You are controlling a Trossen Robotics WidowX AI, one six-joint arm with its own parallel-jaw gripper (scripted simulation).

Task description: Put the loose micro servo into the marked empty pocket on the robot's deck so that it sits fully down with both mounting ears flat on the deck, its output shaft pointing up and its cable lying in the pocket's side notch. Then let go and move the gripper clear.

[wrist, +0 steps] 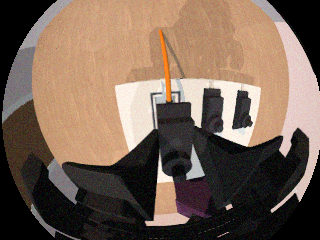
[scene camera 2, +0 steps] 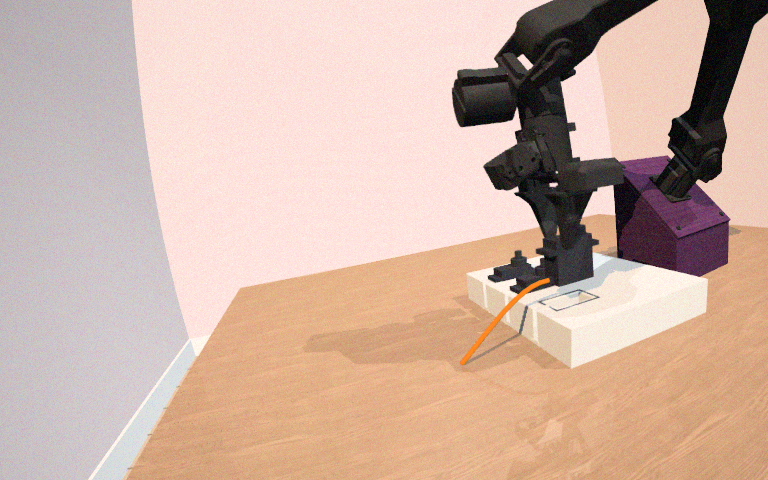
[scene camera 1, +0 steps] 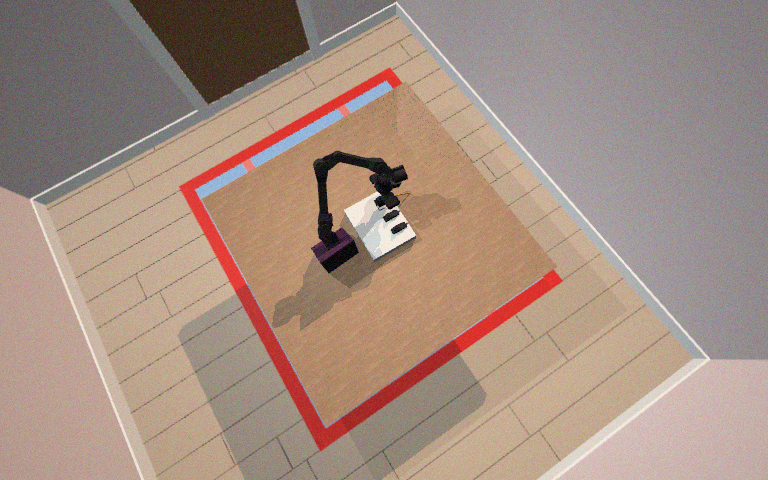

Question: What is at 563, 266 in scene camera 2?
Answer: A micro servo.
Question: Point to a white deck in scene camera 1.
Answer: At 365, 217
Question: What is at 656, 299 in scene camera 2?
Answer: A white deck.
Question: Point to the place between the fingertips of my gripper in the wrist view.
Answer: At 174, 132
